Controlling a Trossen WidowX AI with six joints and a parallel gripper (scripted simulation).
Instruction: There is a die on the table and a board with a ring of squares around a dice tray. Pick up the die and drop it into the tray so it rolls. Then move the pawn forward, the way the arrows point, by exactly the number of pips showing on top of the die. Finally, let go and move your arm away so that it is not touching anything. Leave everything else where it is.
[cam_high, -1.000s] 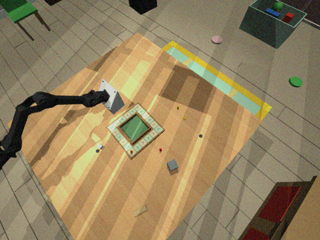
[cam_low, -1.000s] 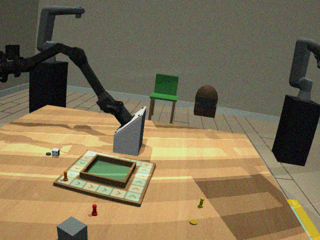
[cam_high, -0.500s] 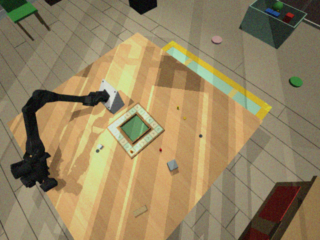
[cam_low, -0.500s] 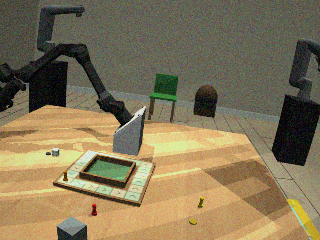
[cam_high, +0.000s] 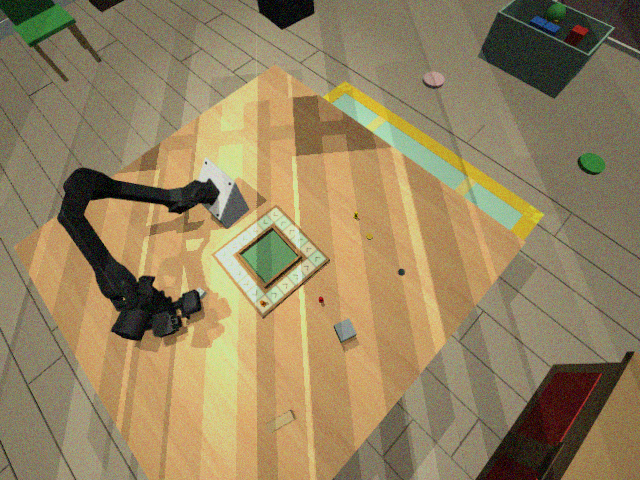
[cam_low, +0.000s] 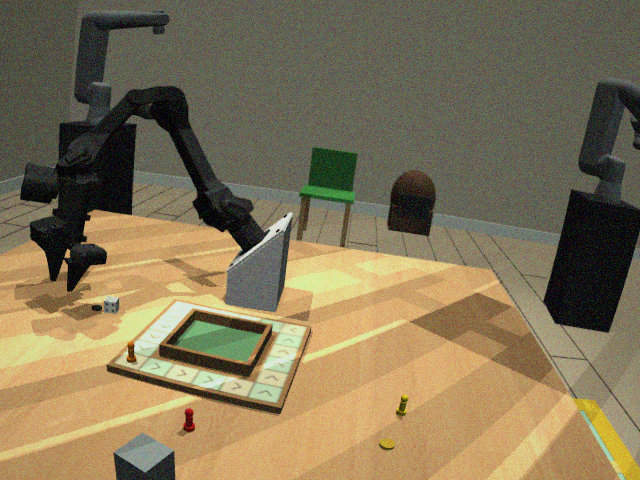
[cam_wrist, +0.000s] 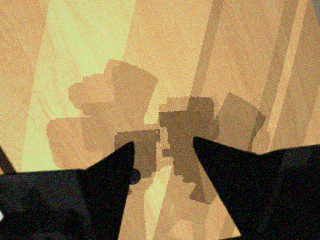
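My gripper tip is 50 mm past the white die, 80 mm to the right of it and 40 mm above it. From my gripper tip the other things lie so: green tray (20 mm behind, 330 mm to the left, 50 mm below); tan block (400 mm ahead, 80 mm to the left, 40 mm below); orange pawn (100 mm ahead, 230 mm to the left, 20 mm below).
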